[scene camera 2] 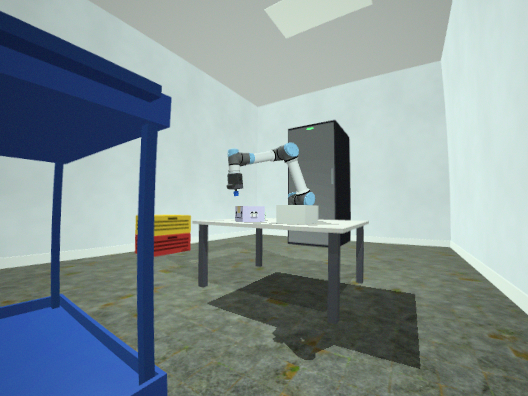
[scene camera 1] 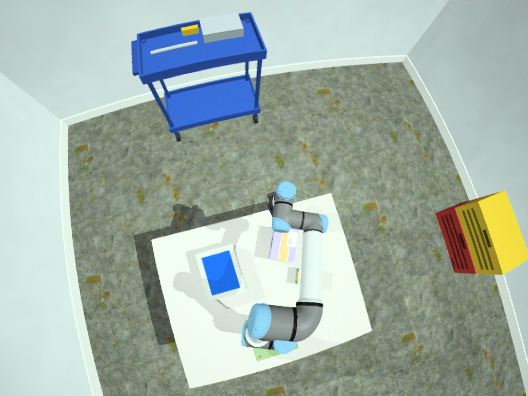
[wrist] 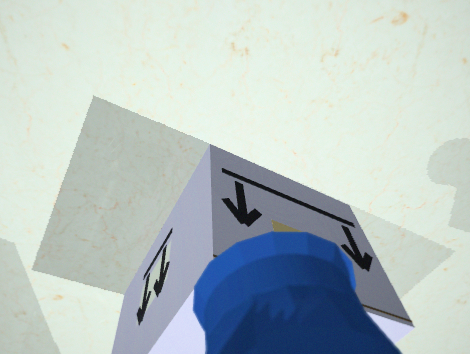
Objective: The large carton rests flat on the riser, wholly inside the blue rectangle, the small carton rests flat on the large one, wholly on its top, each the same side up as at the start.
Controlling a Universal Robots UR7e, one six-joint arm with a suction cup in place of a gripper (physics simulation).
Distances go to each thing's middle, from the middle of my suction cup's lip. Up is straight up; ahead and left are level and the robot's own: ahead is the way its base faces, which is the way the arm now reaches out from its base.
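A white riser (scene camera 2: 285, 214) is 170 mm behind my suction cup, 380 mm to the left of it and 130 mm below it. As for the large carton (scene camera 1: 283, 247), my suction cup is 20 mm to the right of it and 130 mm above it, and it is 170 mm past the carton.
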